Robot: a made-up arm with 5 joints.
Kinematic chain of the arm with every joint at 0, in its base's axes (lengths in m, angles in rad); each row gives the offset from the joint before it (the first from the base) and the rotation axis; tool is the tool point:
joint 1: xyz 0 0 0.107 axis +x
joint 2: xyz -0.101 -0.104 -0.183 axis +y
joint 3: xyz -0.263 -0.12 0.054 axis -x
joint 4: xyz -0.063 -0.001 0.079 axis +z
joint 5: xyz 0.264 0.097 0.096 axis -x
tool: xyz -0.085 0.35 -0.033
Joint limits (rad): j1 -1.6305..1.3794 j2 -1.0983..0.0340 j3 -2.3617..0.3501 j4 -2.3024..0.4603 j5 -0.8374..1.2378
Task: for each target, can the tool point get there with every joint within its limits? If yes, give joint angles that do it. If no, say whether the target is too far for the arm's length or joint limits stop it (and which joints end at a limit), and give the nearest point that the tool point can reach.
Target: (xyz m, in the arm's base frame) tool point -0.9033 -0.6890 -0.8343
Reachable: no: too far | nearest point -0.5698 -0.4574 -0.5179 | short by 0.515 m
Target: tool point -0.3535 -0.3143 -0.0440
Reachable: yes | joints 0.8594 -0.7712 -1.2681 -0.4934 -0.1553
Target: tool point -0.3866 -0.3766 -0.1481
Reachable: yes | joints 0.8840 -0.7982 -1.2967 -0.4658 -0.4695
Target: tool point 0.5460 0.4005 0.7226
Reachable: no: joint limits stop it (at a limit: joint 1, joint 2) | nearest point 0.0177 0.1756 0.5486 | short by 0.600 m
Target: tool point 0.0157 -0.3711 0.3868
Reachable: yes | joints -0.6806 -0.1703 -1.5366 -1.0098 -0.2899
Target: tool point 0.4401 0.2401 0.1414
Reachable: no: joint limits stop it (at a limit: joint 1, joint 2, joint 3) | nearest point 0.1888 0.3164 -0.0469 | short by 0.323 m
